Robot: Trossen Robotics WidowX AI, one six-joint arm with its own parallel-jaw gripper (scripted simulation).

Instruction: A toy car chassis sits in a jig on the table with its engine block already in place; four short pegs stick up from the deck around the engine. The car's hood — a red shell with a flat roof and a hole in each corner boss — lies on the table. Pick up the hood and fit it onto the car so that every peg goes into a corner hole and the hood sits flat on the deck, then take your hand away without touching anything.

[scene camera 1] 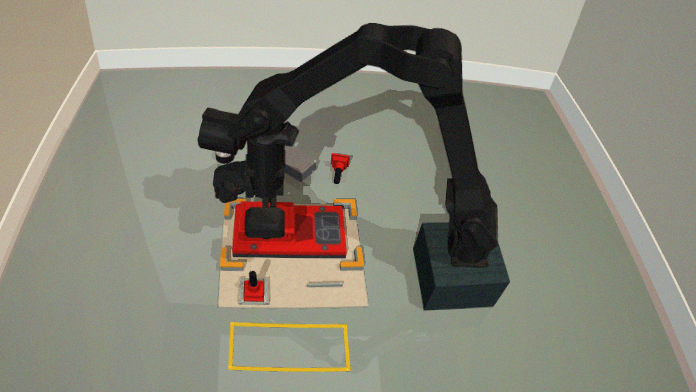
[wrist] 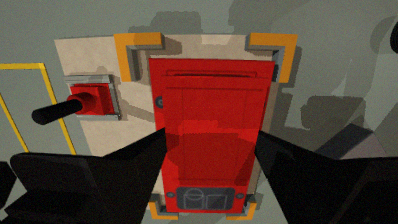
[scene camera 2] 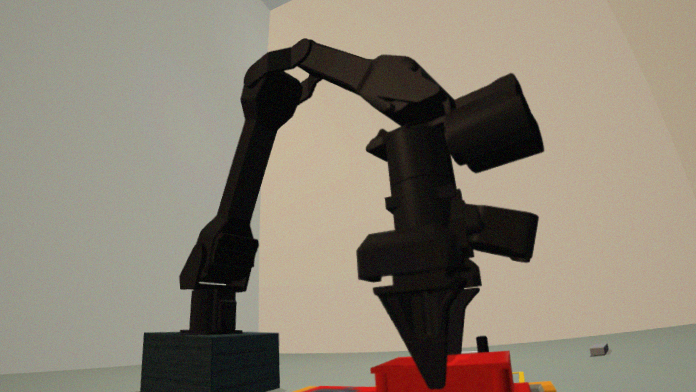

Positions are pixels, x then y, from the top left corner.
gripper: holds a red hood [scene camera 1: 286, 206]
